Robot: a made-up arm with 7 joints. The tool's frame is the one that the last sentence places.
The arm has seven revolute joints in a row. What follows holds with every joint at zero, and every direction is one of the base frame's.
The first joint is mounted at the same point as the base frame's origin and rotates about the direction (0, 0.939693, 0.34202), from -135 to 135 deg.
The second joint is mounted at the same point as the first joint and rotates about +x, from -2.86 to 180 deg.
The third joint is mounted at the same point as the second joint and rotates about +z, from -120 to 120 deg.
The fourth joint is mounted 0.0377 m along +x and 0.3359 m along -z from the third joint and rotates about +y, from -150 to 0.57 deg.
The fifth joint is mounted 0.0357 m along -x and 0.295 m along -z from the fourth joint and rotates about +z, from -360 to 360 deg.
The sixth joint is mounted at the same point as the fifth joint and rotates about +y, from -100 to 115 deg.
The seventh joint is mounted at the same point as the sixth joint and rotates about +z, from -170 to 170 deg.
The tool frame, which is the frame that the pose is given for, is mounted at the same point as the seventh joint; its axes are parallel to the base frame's.
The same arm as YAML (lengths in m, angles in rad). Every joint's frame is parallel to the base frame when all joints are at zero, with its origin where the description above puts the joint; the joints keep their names.
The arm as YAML. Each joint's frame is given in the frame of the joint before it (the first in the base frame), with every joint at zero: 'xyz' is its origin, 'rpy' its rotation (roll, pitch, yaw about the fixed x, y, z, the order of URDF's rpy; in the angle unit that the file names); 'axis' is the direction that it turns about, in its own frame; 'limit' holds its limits. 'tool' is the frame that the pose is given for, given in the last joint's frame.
units:
  length: m
  angle: rad
joints:
  - name: joint 1
    type: revolute
    origin:
      xyz: [0.0, 0.0, 0.0]
      rpy: [0.0, 0.0, 0.0]
    axis: [0.0, 0.9397, 0.342]
    limit:
      lower: -2.3562
      upper: 2.3562
  - name: joint 2
    type: revolute
    origin:
      xyz: [0.0, 0.0, 0.0]
      rpy: [0.0, 0.0, 0.0]
    axis: [1.0, 0.0, 0.0]
    limit:
      lower: -0.0499
      upper: 3.1416
  - name: joint 3
    type: revolute
    origin:
      xyz: [0.0, 0.0, 0.0]
      rpy: [0.0, 0.0, 0.0]
    axis: [0.0, 0.0, 1.0]
    limit:
      lower: -2.0944
      upper: 2.0944
  - name: joint 4
    type: revolute
    origin:
      xyz: [0.0377, 0.0, -0.3359]
      rpy: [0.0, 0.0, 0.0]
    axis: [0.0, 1.0, 0.0]
    limit:
      lower: -2.618
      upper: 0.0099
  - name: joint 5
    type: revolute
    origin:
      xyz: [-0.0357, 0.0, -0.295]
      rpy: [0.0, 0.0, 0.0]
    axis: [0.0, 0.0, 1.0]
    limit:
      lower: -6.2832
      upper: 6.2832
  - name: joint 6
    type: revolute
    origin:
      xyz: [0.0, 0.0, 0.0]
      rpy: [0.0, 0.0, 0.0]
    axis: [0.0, 1.0, 0.0]
    limit:
      lower: -1.7453
      upper: 2.0071
  - name: joint 7
    type: revolute
    origin:
      xyz: [0.0, 0.0, 0.0]
      rpy: [0.0, 0.0, 0.0]
    axis: [0.0, 0.0, 1.0]
    limit:
      lower: -2.9671
      upper: 2.9671
tool:
  origin:
    xyz: [0.0, 0.0, 0.0]
    rpy: [0.0, 0.0, 0.0]

